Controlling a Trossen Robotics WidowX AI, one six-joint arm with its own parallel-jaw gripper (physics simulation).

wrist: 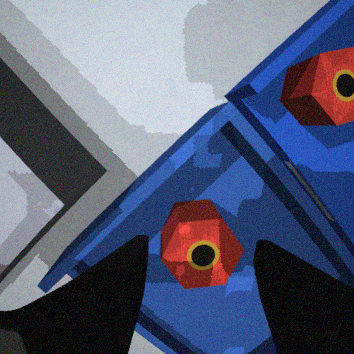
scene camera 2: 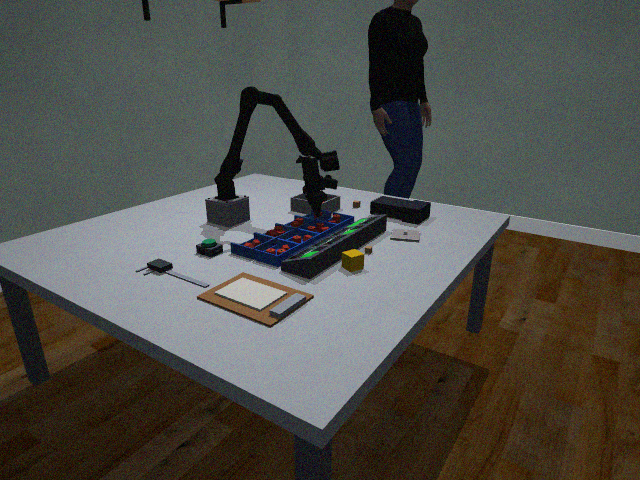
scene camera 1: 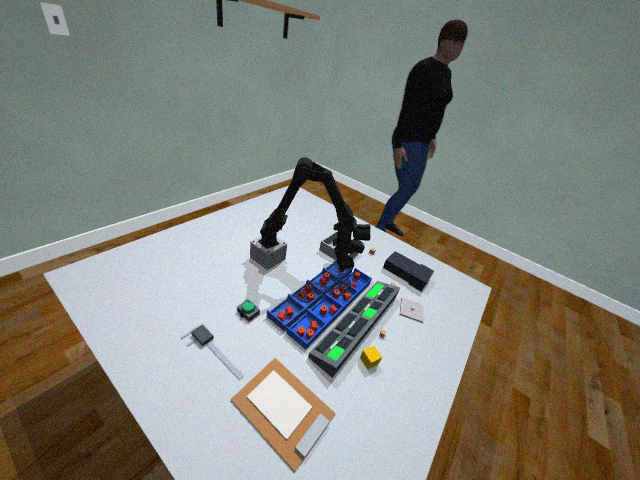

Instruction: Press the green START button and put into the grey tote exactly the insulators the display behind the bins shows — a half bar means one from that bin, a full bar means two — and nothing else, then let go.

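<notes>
The gripper [scene camera 1: 345, 266] [scene camera 2: 316, 213] [wrist: 202, 245] is open and low over the end bin nearest the tote. In the wrist view a red insulator [wrist: 192, 230] shows between the fingertips, ungripped, on that bin's blue floor. The blue bins [scene camera 1: 284, 328] [scene camera 2: 255, 256] hold several other red insulators. The display [scene camera 1: 321, 363] [scene camera 2: 310, 269] shows three green bars; the far bar [scene camera 1: 374, 290] looks longer than the middle bar [scene camera 1: 369, 312] and near bar [scene camera 1: 336, 352]. The grey tote [scene camera 1: 329, 251] [scene camera 2: 299, 205] [wrist: 75, 172] is beside the bins, its contents mostly hidden. The green START button [scene camera 1: 248, 306] [scene camera 2: 208, 241] stands apart.
A black box [scene camera 1: 408, 269] [scene camera 2: 400, 209] and a yellow cube [scene camera 1: 371, 357] [scene camera 2: 353, 260] stand beyond the display. A clipboard [scene camera 1: 258, 401] [scene camera 2: 211, 297] and a caliper [scene camera 1: 224, 360] [scene camera 2: 188, 279] lie in front. A person [scene camera 1: 423, 103] [scene camera 2: 397, 62] stands behind the table.
</notes>
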